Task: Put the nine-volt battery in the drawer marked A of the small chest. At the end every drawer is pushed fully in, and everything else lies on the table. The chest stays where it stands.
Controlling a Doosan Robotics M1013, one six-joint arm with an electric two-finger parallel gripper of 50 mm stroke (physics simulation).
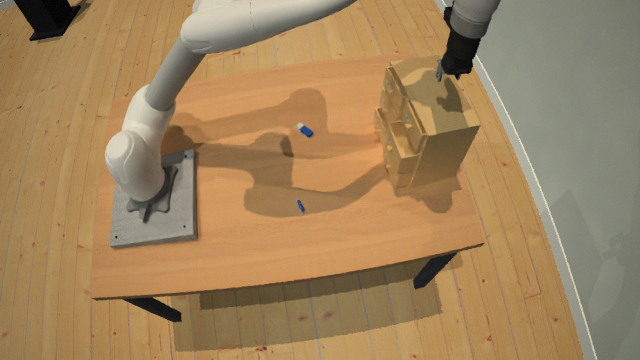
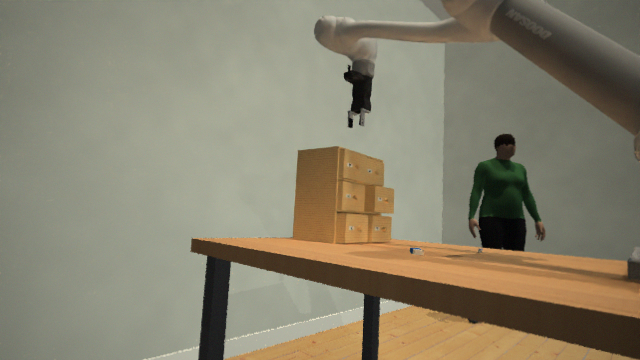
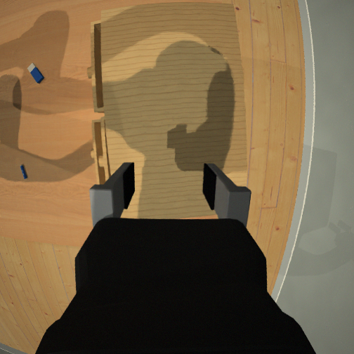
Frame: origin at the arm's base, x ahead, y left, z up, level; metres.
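Seen in the pictures: gripper, fingertip midpoint: point(image 1: 447, 77) point(image 2: 355, 126); arm's base, link origin: point(image 1: 152, 189).
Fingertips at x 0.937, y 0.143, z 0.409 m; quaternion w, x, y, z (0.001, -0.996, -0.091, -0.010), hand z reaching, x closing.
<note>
Offsets run from my fingertips to a thing's top centre.
The small wooden chest @(0.000 m ahead, 0.059 m left, 0.124 m down) point(image 1: 445, 155) point(image 2: 315, 195) point(image 3: 150, 30) stands at the far end of the table. Its upper drawers @(0.046 m back, 0.120 m left, 0.136 m down) point(image 2: 347, 172) point(image 3: 97, 65) stick out slightly. One middle drawer @(0.045 m back, 0.028 m right, 0.238 m down) point(image 1: 406, 162) point(image 2: 384, 200) is pulled further out and open on top; lower drawer fronts also stand forward. The letters are too small to read, so drawer A cannot be told by its label. My gripper point(image 1: 449, 74) point(image 2: 356, 121) point(image 3: 168, 177) is open and empty, pointing down high above the chest top. No object is plainly recognisable as the nine-volt battery; drawer interiors are mostly hidden.
A blue and white block @(0.406 m back, 0.121 m left, 0.425 m down) point(image 1: 305, 130) point(image 2: 416, 251) point(image 3: 35, 73) and a small blue item @(0.406 m back, 0.175 m right, 0.428 m down) point(image 1: 300, 205) point(image 2: 480, 250) point(image 3: 24, 171) lie on the table point(image 1: 225, 265) point(image 2: 280, 260). A wall point(image 1: 575, 100) point(image 2: 150, 125) is behind the chest. A person point(image 2: 503, 195) stands beyond the table.
</note>
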